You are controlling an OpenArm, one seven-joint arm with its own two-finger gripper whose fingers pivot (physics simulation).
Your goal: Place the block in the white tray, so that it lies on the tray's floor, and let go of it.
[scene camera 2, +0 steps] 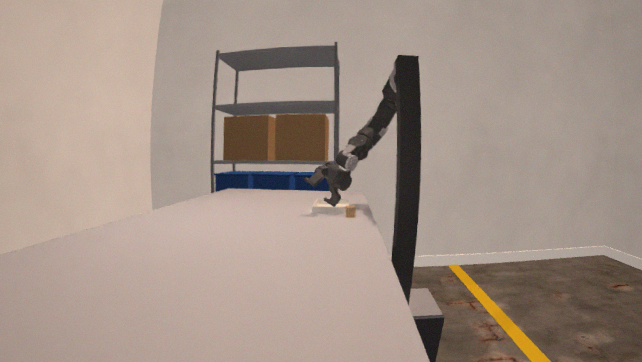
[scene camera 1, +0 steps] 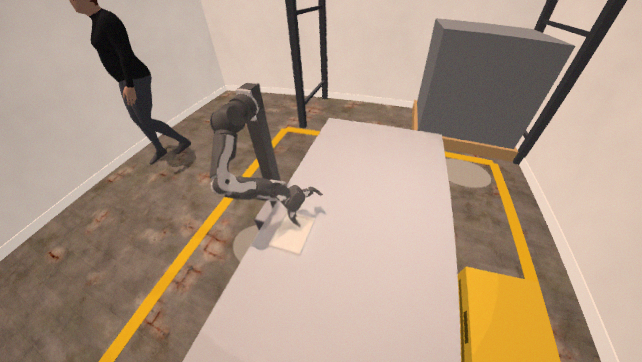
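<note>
A small tan-brown block (scene camera 2: 350, 212) sits on the table beside the near right corner of the white tray in scene camera 2; it does not show in scene camera 1, where the arm covers part of that area. The shallow white tray (scene camera 1: 295, 241) (scene camera 2: 325, 210) lies flat near the table's edge on the robot's side. No block shows in the visible part of its floor. My gripper (scene camera 1: 310, 208) (scene camera 2: 318, 192) is open and empty, with its fingers spread wide. It hangs tilted above the tray's far part, apart from the block.
The long pale table (scene camera 1: 380, 240) (scene camera 2: 225, 280) stretches past the tray. The robot's dark post (scene camera 1: 263, 140) (scene camera 2: 407, 165) stands at its edge. A person (scene camera 1: 120, 55) is on the floor behind the arm. A yellow cabinet (scene camera 1: 505, 315) stands across the table. A shelf rack (scene camera 2: 336, 75) stands beyond the table.
</note>
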